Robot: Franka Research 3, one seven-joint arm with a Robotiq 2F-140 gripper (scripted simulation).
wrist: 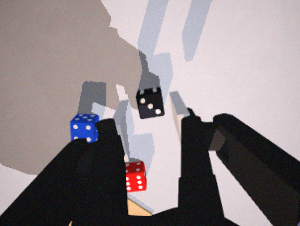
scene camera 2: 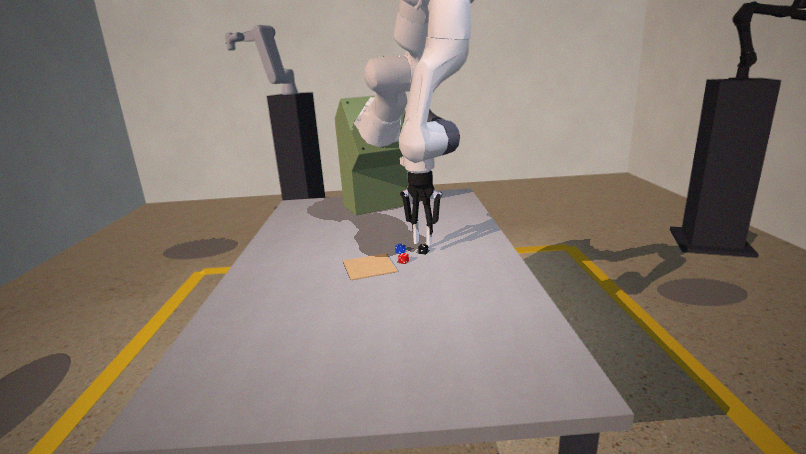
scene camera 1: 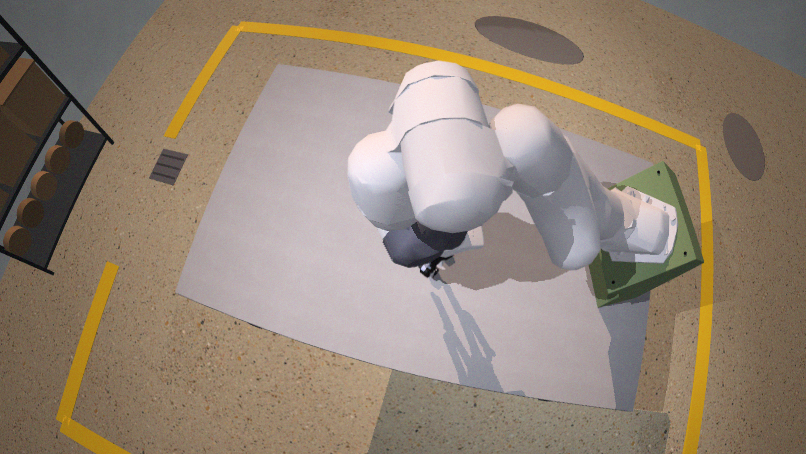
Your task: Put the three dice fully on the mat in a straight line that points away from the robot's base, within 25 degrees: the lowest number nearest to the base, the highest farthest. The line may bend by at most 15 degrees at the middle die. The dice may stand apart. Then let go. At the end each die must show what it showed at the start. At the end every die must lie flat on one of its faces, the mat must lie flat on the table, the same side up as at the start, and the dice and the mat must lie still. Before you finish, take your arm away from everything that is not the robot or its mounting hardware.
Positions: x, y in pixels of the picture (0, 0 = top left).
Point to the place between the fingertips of my gripper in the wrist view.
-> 151, 109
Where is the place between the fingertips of my gripper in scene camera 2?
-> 423, 243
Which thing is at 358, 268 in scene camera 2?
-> A tan mat.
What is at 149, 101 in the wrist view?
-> A black die.
